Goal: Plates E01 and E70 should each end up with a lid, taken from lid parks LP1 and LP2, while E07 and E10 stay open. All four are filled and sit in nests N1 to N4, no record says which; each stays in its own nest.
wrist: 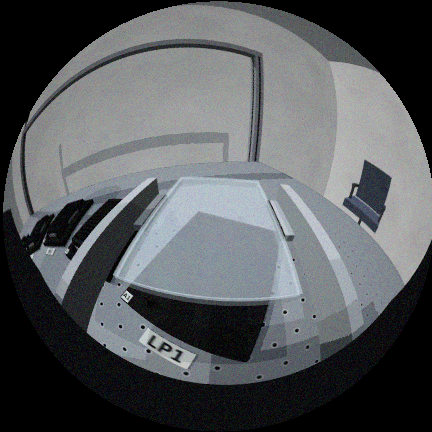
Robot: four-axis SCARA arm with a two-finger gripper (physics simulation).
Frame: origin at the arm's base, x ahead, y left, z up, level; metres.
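Where they show: gripper, fingertip midpoint: point(216, 189).
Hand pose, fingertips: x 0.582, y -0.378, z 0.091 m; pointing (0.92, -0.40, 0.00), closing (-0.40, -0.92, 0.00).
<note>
Each offset is from my fingertips to the top centre of the thing. "spot": to the spot under its first point. Level surfaces: height alone.
A clear, pale lid @(0.004 m down, 0.021 m back, 0.009 m left) point(210, 255) lies level across the middle of the wrist view. My gripper point(216, 189) is shut on this lid, with one long finger along its left side and one along its right. The lid is held above the black lid park LP1 @(0.059 m down, 0.021 m back, 0.008 m left) point(200, 322) and stands turned relative to it. The park's near part shows below the lid's front edge, beside a small A1 tag @(spot: 0.068 m down, 0.041 m back, 0.098 m left) point(127, 296) and the LP1 label @(spot: 0.076 m down, 0.093 m back, 0.071 m left) point(168, 348). Several dark plate-like objects @(0.052 m down, 0.148 m ahead, 0.320 m left) point(69, 222) stand at the left; their markings are too small to read.
The grey table @(0.078 m down) point(112, 335) has rows of small holes. A small white label @(spot: 0.077 m down, 0.049 m ahead, 0.324 m left) point(50, 251) lies by the dark objects at the left. A blue chair point(374, 187) stands beyond the table at the right. A dark-framed panel is on the wall behind.
</note>
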